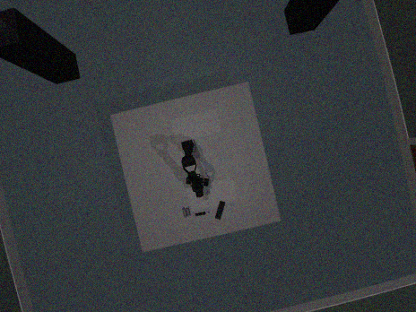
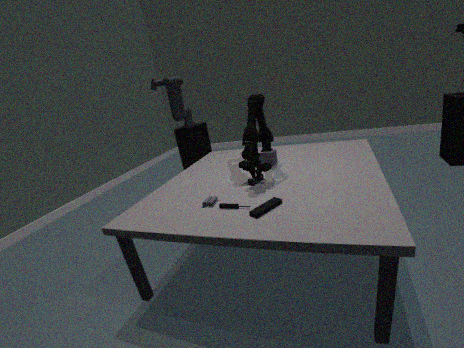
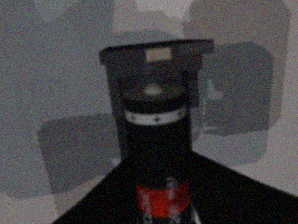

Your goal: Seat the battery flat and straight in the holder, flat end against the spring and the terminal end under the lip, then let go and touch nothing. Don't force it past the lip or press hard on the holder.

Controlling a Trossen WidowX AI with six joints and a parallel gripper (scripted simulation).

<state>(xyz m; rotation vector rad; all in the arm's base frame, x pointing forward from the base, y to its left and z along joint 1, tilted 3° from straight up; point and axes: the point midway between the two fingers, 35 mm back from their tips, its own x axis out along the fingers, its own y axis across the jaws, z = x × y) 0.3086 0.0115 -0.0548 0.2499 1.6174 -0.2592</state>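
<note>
Right now the battery is 10 mm above my gripper tip. Also, from my gripper tip: screwdriver 310 mm ahead; then black bar 310 mm ahead, 140 mm to the left.
</note>
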